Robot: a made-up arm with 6 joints.
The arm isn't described. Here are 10 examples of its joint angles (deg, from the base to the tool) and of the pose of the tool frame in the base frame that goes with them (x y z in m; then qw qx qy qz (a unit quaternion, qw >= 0)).
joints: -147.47 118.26 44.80 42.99 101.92 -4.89
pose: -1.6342 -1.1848 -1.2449 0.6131 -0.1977 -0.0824 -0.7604
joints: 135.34 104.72 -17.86 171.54 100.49 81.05
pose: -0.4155 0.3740 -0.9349 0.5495 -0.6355 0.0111 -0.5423
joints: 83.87 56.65 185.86 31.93 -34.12 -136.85
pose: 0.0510 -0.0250 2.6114 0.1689 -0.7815 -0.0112 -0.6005
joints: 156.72 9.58 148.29 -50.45 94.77 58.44
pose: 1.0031 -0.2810 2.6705 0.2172 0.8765 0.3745 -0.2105
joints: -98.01 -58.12 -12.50 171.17 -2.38 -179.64
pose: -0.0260 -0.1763 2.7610 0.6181 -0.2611 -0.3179 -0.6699
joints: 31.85 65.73 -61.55 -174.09 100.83 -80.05
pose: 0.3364 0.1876 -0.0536 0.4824 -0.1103 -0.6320 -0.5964
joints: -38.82 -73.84 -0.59 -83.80 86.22 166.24
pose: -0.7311 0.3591 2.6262 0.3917 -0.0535 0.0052 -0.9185
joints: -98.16 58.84 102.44 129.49 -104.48 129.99
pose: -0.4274 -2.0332 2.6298 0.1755 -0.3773 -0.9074 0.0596
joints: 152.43 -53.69 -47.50 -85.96 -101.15 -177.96
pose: -0.6840 0.1584 1.8043 0.4200 -0.4231 0.6202 -0.5098
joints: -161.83 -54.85 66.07 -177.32 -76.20 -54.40
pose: 1.9156 0.6201 2.5782 0.8860 0.4191 0.1910 0.0533
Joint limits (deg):
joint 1: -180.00..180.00
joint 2: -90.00..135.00
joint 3: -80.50..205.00
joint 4: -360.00..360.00
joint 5: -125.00..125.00
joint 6: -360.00..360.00
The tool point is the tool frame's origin. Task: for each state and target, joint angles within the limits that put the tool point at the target. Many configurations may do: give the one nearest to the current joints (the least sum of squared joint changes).
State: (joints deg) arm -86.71 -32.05 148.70 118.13 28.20 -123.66
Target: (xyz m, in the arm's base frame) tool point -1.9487 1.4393 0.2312
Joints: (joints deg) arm -35.04 -66.47 140.21 118.78 22.12 -123.66
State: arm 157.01 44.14 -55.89 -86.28 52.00 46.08
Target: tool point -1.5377 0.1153 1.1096
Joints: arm 180.00 -7.04 -42.74 -84.80 40.03 46.08
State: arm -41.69 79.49 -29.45 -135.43 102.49 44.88
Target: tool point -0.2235 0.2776 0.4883
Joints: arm -67.63 123.84 -76.27 -145.74 85.70 44.88
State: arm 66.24 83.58 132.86 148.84 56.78 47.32
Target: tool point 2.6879 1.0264 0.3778
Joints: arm 19.42 118.16 123.78 151.71 60.89 47.32
